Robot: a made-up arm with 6 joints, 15 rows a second.
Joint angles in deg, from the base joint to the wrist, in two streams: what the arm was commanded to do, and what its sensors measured. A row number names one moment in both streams.
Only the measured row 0 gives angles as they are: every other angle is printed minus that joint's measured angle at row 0.
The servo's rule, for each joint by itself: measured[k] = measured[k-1] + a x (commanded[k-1-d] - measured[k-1]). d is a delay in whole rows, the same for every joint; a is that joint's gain. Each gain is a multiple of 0.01, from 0.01 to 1. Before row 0 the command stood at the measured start. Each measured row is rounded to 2 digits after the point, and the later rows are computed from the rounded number. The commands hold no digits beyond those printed.
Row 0, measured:
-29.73 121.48 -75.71 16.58 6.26 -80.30
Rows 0 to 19, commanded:
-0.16 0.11 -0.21 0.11 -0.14 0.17
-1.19 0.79 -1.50 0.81 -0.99 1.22
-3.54 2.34 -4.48 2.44 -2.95 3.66
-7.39 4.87 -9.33 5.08 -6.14 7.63
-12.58 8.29 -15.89 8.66 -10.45 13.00
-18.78 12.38 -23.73 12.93 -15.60 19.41
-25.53 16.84 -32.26 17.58 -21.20 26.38
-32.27 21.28 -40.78 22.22 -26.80 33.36
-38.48 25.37 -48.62 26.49 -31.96 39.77
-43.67 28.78 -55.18 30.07 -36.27 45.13
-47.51 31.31 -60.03 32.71 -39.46 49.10
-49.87 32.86 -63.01 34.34 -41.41 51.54
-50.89 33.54 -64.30 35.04 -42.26 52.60
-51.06 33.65 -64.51 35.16 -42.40 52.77
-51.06 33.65 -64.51 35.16 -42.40 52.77
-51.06 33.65 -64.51 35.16 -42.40 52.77
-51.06 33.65 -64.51 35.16 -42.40 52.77
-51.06 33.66 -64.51 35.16 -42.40 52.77
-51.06 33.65 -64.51 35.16 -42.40 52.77
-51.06 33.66 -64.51 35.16 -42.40 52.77
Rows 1 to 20, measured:
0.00 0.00 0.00 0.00 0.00 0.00
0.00 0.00 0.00 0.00 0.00 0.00
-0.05 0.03 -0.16 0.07 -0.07 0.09
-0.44 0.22 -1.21 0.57 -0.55 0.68
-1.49 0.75 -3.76 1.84 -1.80 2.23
-3.50 1.78 -8.10 4.04 -4.06 5.04
-6.59 3.41 -14.18 7.18 -7.38 9.18
-10.73 5.65 -21.63 11.09 -11.65 14.50
-15.76 8.45 -29.92 15.50 -16.62 20.68
-21.37 11.66 -38.39 20.07 -21.91 27.27
-27.19 15.09 -46.37 24.44 -27.14 33.77
-32.79 18.51 -53.24 28.27 -31.89 39.68
-37.79 21.71 -58.54 31.29 -35.83 44.58
-41.90 24.50 -62.03 33.36 -38.73 48.20
-44.96 26.76 -63.80 34.50 -40.57 50.49
-47.03 28.48 -64.35 34.95 -41.52 51.68
-48.40 29.77 -64.47 35.09 -41.98 52.25
-49.30 30.74 -64.50 35.14 -42.20 52.52
-49.90 31.47 -64.51 35.15 -42.30 52.65
-50.29 32.02 -64.51 35.16 -42.35 52.71
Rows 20 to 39, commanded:
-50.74 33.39 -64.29 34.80 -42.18 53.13
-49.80 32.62 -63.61 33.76 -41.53 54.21
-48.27 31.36 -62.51 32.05 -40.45 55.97
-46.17 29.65 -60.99 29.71 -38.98 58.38
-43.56 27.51 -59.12 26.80 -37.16 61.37
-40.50 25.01 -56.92 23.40 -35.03 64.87
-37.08 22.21 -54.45 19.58 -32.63 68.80
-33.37 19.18 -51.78 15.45 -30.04 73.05
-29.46 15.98 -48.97 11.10 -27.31 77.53
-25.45 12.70 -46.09 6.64 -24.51 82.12
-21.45 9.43 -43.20 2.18 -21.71 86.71
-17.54 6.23 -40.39 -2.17 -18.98 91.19
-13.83 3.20 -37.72 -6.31 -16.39 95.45
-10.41 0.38 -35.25 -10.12 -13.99 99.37
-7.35 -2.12 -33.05 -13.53 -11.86 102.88
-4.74 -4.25 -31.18 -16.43 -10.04 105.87
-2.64 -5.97 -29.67 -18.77 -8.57 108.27
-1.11 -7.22 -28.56 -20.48 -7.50 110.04
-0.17 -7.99 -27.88 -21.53 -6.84 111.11
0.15 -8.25 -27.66 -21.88 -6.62 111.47
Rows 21 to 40, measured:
-50.55 32.43 -64.51 35.16 -42.38 52.74
-50.72 32.74 -64.51 35.16 -42.39 52.76
-50.73 32.90 -64.34 34.92 -42.28 52.95
-50.41 32.83 -63.77 34.13 -41.89 53.61
-49.68 32.46 -62.79 32.72 -41.14 54.84
-48.49 31.76 -61.39 30.67 -40.02 56.68
-46.81 30.70 -59.62 28.04 -38.53 59.12
-44.66 29.28 -57.51 24.88 -36.71 62.11
-42.08 27.51 -55.12 21.28 -34.59 65.59
-39.12 25.43 -52.51 17.32 -32.22 69.47
-35.84 23.07 -49.75 13.09 -29.67 73.66
-32.31 20.48 -46.90 8.70 -26.99 78.06
-28.62 17.72 -44.01 4.27 -24.24 82.56
-24.85 14.85 -41.19 -0.11 -21.50 87.05
-21.10 11.94 -38.48 -4.33 -18.84 91.42
-17.47 9.05 -35.96 -8.27 -16.32 95.55
-14.03 6.26 -33.69 -11.85 -14.00 99.36
-10.87 3.63 -31.73 -14.96 -11.94 102.75
-8.07 1.23 -30.12 -17.55 -10.19 105.62
-5.70 -0.88 -28.90 -19.54 -8.79 107.92

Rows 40 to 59, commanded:
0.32 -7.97 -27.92 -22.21 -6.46 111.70
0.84 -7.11 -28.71 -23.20 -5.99 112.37
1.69 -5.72 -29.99 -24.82 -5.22 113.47
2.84 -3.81 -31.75 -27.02 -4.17 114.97
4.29 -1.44 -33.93 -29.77 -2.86 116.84
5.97 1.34 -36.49 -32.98 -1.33 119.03
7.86 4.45 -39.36 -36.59 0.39 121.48
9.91 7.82 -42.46 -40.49 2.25 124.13
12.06 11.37 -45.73 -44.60 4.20 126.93
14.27 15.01 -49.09 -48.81 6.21 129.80
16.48 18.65 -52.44 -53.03 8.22 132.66
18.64 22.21 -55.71 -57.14 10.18 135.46
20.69 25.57 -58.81 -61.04 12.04 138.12
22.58 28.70 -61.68 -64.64 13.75 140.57
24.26 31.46 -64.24 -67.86 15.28 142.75
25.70 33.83 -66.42 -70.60 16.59 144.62
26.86 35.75 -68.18 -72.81 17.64 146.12
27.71 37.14 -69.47 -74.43 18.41 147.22
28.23 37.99 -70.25 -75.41 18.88 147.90
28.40 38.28 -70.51 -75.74 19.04 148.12
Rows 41 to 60, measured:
-3.82 -2.66 -28.10 -20.89 -7.78 109.58
-2.47 -4.06 -27.76 -21.56 -7.18 110.56
-1.52 -5.04 -27.88 -22.00 -6.81 111.15
-0.72 -5.56 -28.53 -22.82 -6.38 111.78
0.10 -5.60 -29.67 -24.18 -5.78 112.66
1.03 -5.15 -31.29 -26.11 -4.94 113.86
2.14 -4.22 -33.35 -28.60 -3.86 115.41
3.44 -2.83 -35.80 -31.58 -2.54 117.29
4.94 -1.01 -38.58 -34.99 -1.02 119.47
6.63 1.20 -41.61 -38.73 0.68 121.89
8.48 3.74 -44.82 -42.72 2.51 124.51
10.45 6.56 -48.15 -46.86 4.43 127.26
12.50 9.58 -51.50 -51.06 6.40 130.07
14.59 12.74 -54.78 -55.19 8.37 132.87
16.66 15.95 -57.92 -59.17 10.28 135.60
18.67 19.14 -60.85 -62.89 12.08 138.18
20.57 22.22 -63.49 -66.27 13.74 140.56
22.31 25.12 -65.78 -69.21 15.22 142.67
23.86 27.78 -67.65 -71.66 16.48 144.46
25.17 30.12 -69.07 -73.54 17.48 145.90

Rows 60 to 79, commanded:
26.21 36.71 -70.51 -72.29 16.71 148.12
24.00 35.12 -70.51 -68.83 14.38 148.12
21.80 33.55 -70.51 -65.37 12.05 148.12
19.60 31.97 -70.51 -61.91 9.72 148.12
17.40 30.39 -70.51 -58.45 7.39 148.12
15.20 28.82 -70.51 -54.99 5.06 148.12
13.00 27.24 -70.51 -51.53 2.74 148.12
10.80 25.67 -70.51 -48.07 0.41 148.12
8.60 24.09 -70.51 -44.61 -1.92 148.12
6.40 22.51 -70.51 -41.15 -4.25 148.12
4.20 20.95 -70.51 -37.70 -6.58 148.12
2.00 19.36 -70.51 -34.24 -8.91 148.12
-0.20 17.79 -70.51 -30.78 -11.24 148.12
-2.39 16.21 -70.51 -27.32 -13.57 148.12
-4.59 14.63 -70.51 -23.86 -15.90 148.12
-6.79 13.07 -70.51 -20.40 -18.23 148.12
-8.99 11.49 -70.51 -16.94 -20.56 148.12
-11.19 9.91 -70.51 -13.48 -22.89 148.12
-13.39 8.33 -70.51 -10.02 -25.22 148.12
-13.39 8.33 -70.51 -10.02 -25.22 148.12
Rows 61 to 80, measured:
26.21 32.09 -69.99 -74.81 18.21 146.94
26.95 33.64 -70.40 -75.44 18.64 147.55
26.70 34.41 -70.49 -73.30 17.64 147.85
25.78 34.59 -70.51 -70.26 15.94 147.99
24.43 34.33 -70.51 -66.93 13.92 148.06
22.79 33.74 -70.51 -63.52 11.74 148.09
20.96 32.90 -70.51 -60.07 9.48 148.11
19.00 31.88 -70.51 -56.62 7.18 148.12
16.96 30.72 -70.51 -53.16 4.87 148.12
14.87 29.46 -70.51 -49.70 2.55 148.12
12.74 28.12 -70.51 -46.24 0.23 148.12
10.58 26.72 -70.51 -42.78 -2.10 148.12
8.41 25.28 -70.51 -39.33 -4.43 148.12
6.23 23.80 -70.51 -35.87 -6.76 148.12
4.04 22.30 -70.51 -32.41 -9.09 148.12
1.85 20.78 -70.51 -28.95 -11.42 148.12
-0.34 19.24 -70.51 -25.49 -13.75 148.12
-2.53 17.70 -70.51 -22.03 -16.08 148.12
-4.73 16.15 -70.51 -18.57 -18.41 148.12
-6.93 14.59 -70.51 -15.11 -20.74 148.12

